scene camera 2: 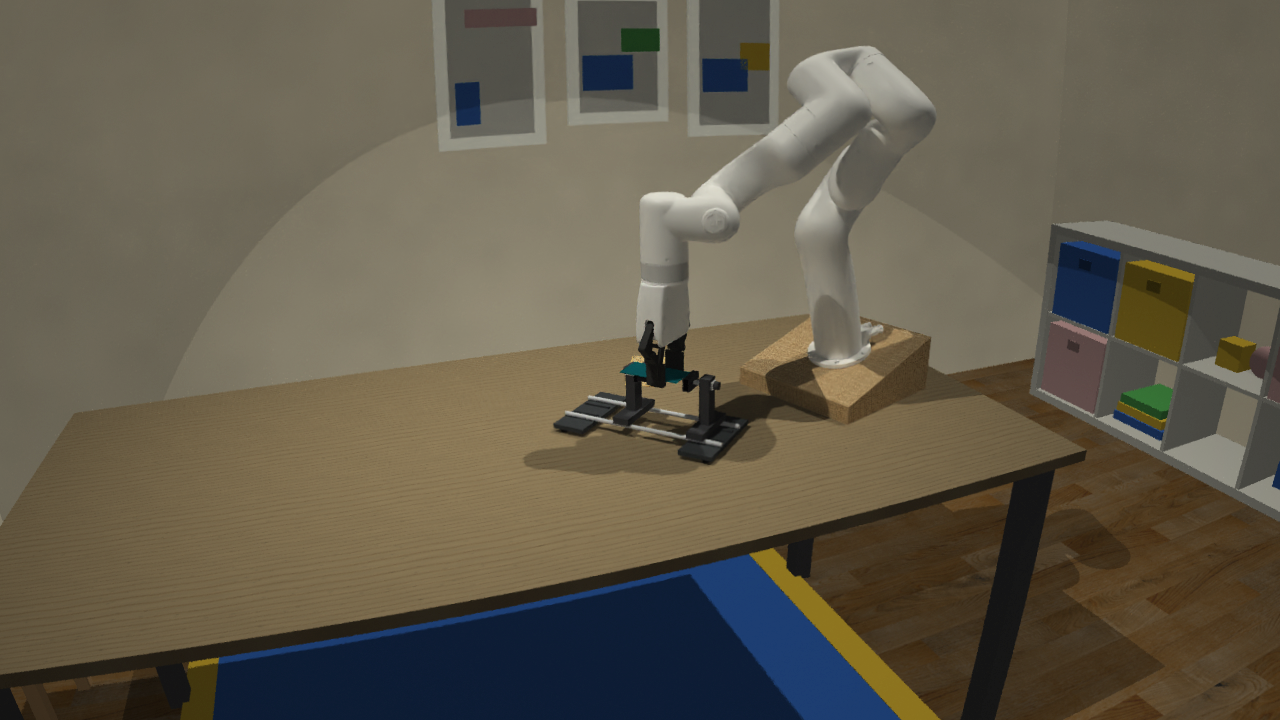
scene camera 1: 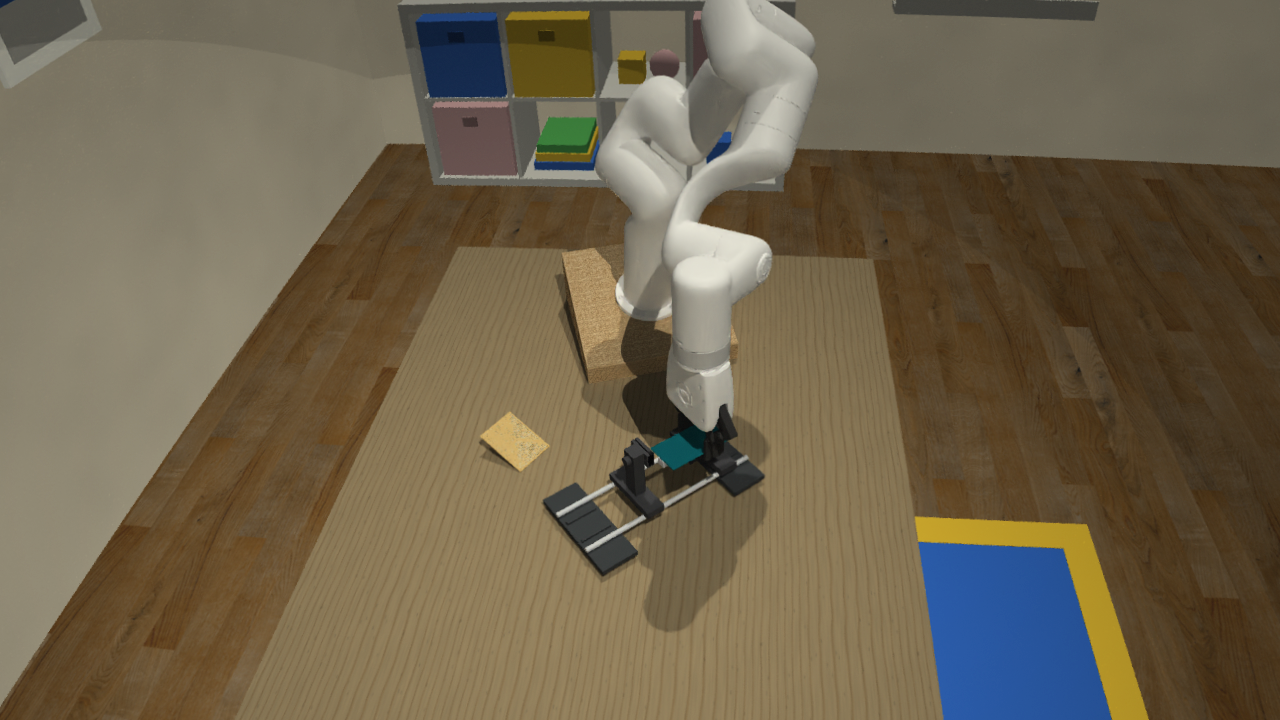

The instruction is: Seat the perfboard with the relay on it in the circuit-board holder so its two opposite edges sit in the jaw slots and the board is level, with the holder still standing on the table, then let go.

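Seen in the pictures: gripper, fingertip midpoint: (scene camera 2: pixel 665 379) (scene camera 1: pixel 700 442); arm's base at its link origin: (scene camera 2: pixel 839 351) (scene camera 1: pixel 649 294).
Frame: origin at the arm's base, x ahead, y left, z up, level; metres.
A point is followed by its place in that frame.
Observation:
The teal perfboard (scene camera 1: pixel 678 449) {x 0.429, y 0.150, z 0.059 m} (scene camera 2: pixel 635 368) {x 0.441, y 0.142, z 0.059 m} is held roughly level over the rails, around jaw-top height. No relay can be made out on it. My gripper (scene camera 1: pixel 710 442) {x 0.399, y 0.175, z 0.047 m} (scene camera 2: pixel 666 371) {x 0.399, y 0.175, z 0.047 m} points down and is shut on this board near the holder's right jaw in scene camera 1. The black circuit-board holder (scene camera 1: pixel 590 530) {x 0.508, y 0.034, z -0.057 m} (scene camera 2: pixel 713 440) {x 0.325, y 0.207, z -0.057 m} stands on the table. Its left jaw post (scene camera 1: pixel 634 470) {x 0.446, y 0.088, z 0.019 m} (scene camera 2: pixel 633 392) {x 0.436, y 0.098, z -0.002 m} is close to one board edge. The other jaw post (scene camera 2: pixel 707 402) {x 0.330, y 0.187, z 0.004 m} is largely hidden by the gripper in scene camera 1. Whether the edges sit in the slots cannot be told.
A yellow speckled board (scene camera 1: pixel 514 441) {x 0.361, y -0.139, z -0.056 m} lies on the table (scene camera 1: pixel 429 573) {x 0.624, y -0.175, z -0.073 m} (scene camera 2: pixel 358 501) {x 0.904, y 0.259, z -0.073 m}, left of the holder in scene camera 1. The arm's wooden base block (scene camera 1: pixel 590 304) {x 0.051, y -0.098, z -0.001 m} (scene camera 2: pixel 845 394) {x 0.051, y 0.139, z -0.031 m} stands behind the holder. A shelf unit (scene camera 1: pixel 409 89) (scene camera 2: pixel 1044 304) stands beyond the table.

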